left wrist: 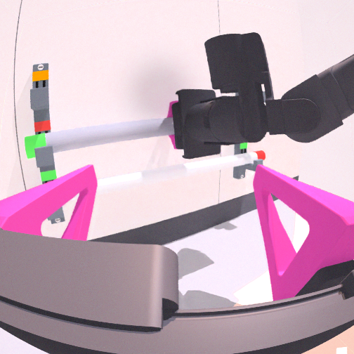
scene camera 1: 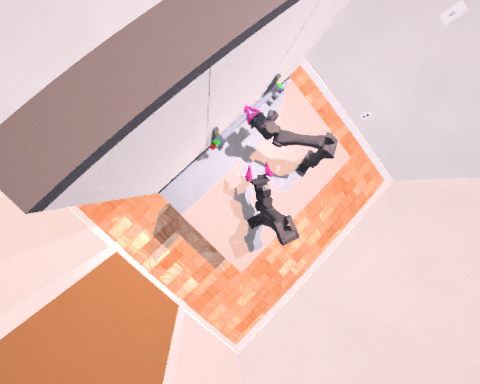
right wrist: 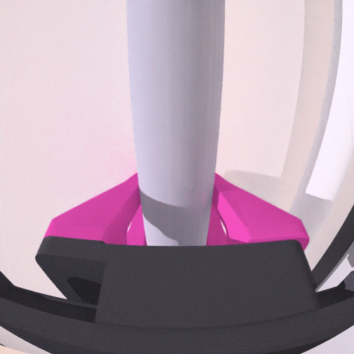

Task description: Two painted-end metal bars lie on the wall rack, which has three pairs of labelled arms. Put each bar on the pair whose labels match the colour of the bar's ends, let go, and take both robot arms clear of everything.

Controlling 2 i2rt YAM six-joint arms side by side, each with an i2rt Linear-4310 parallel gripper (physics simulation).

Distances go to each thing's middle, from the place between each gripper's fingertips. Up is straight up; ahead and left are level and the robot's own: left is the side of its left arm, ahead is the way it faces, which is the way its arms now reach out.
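The red-ended bar (left wrist: 122,181) is 80 mm below my right hand, 30 mm behind it and 20 mm to the left of it. As for the green-ended bar (right wrist: 175,62), my right hand is 30 mm beyond it and 10 mm to the right of it.
From my left hand, I find the red-ended bar 80 mm below, 220 mm ahead and 160 mm to the right. My left hand is also 220 mm short of the green-ended bar and 160 mm to the left of it.
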